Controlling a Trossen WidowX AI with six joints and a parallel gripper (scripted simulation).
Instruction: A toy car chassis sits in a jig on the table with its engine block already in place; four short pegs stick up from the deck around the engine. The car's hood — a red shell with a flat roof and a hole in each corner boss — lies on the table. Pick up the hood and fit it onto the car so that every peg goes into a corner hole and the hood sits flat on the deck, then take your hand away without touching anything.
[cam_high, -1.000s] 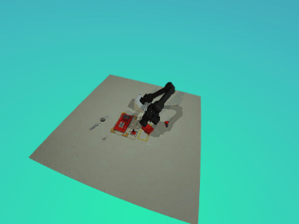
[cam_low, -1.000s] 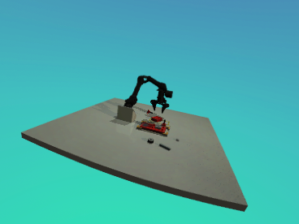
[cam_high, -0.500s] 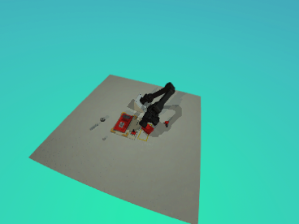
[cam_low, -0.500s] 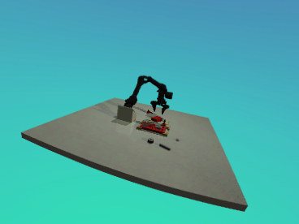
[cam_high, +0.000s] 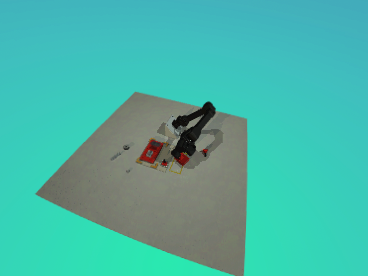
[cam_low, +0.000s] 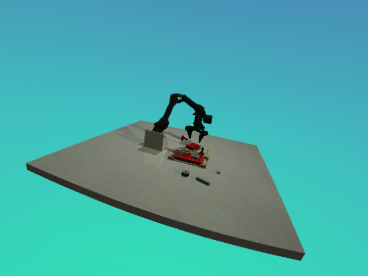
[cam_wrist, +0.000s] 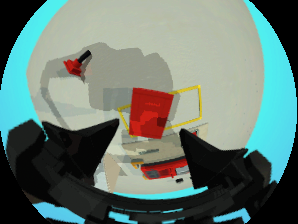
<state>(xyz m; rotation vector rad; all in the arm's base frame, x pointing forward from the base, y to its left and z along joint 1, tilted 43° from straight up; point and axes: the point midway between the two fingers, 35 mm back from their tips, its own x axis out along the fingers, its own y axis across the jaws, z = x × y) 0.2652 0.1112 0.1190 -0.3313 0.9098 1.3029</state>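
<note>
Right now my gripper tip is 5 cm above the red hood. Round my gripper tip: grey rod (17 cm ahead, 46 cm to the right, 5 cm below); dark wheel (7 cm ahead, 44 cm to the right, 5 cm below).
</note>
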